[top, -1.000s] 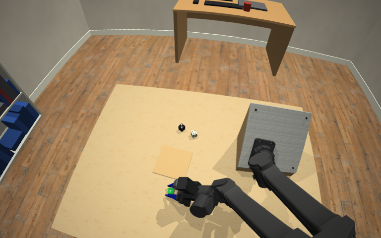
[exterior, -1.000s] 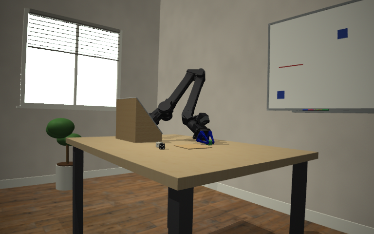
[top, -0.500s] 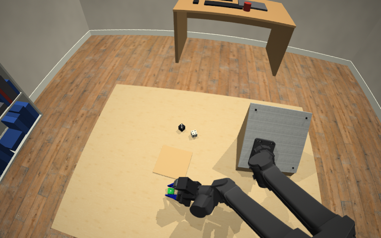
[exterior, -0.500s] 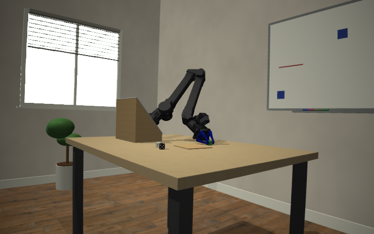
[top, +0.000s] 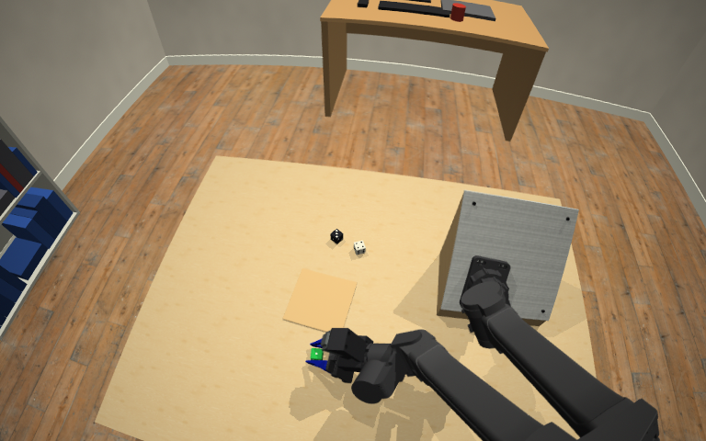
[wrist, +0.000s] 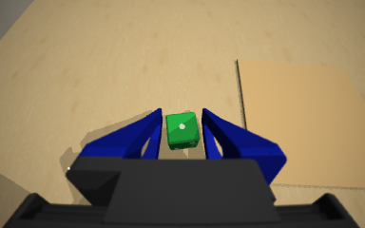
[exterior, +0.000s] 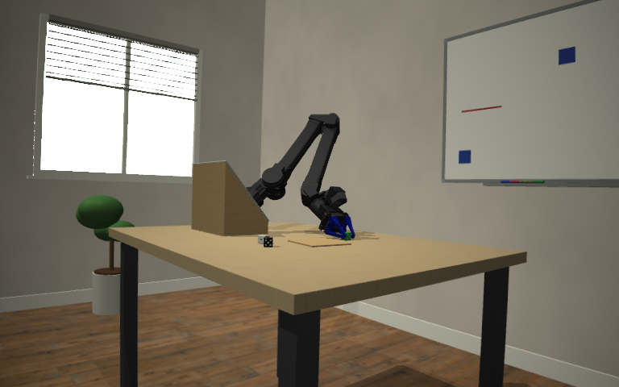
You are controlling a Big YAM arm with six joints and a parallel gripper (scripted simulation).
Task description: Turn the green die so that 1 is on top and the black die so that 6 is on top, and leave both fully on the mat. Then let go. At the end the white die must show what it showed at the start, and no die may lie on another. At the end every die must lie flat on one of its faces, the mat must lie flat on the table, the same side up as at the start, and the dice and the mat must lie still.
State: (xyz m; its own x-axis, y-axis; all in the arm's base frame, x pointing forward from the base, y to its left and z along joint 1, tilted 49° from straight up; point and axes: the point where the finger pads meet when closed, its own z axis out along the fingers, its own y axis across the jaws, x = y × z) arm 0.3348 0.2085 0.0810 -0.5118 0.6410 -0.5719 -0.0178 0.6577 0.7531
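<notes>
The green die lies 1 cm behind my hand. Round my hand: black die 2 cm ahead, 31 cm to the right; then tan mat 2 cm ahead, 13 cm to the right, 1 cm below; then white die 4 cm behind, 29 cm to the right.
</notes>
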